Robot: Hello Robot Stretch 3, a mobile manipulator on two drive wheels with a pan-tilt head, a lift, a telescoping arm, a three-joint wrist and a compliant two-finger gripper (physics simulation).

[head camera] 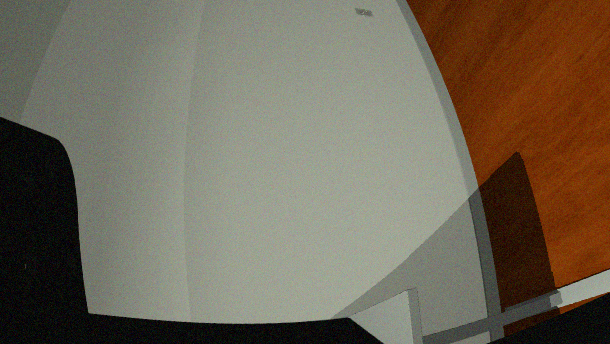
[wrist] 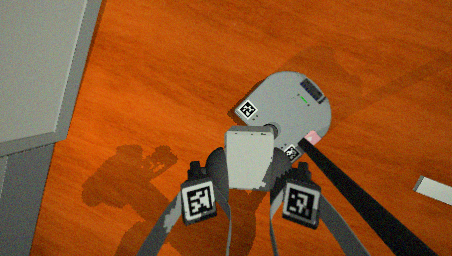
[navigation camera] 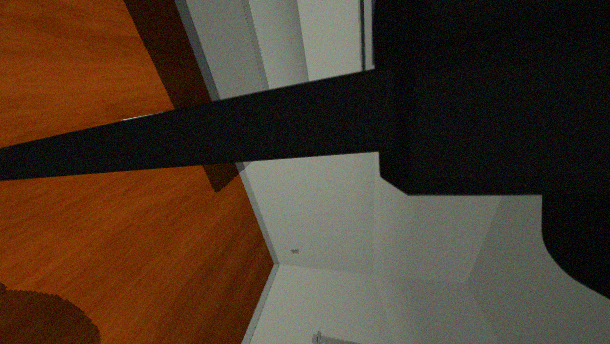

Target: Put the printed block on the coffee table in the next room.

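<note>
The printed block [wrist: 249, 160] is a pale grey-white box in the middle of the wrist view. My gripper [wrist: 246, 165] is shut on it, with one dark rounded fingertip pressed against each side. The block is held above the wooden floor, and in the wrist view it overlaps the near edge of my own base. The coffee table does not show in these views.
My grey base [wrist: 295, 107] stands on the wooden floor [wrist: 150, 90] [head camera: 540, 100] [navigation camera: 125, 225]. A pale wall [head camera: 320, 150] [navigation camera: 320, 210] with a grey skirting rises beside it. A white wall or panel [wrist: 35, 65] is at the wrist view's left, and a white strip [wrist: 435, 190] lies at its right.
</note>
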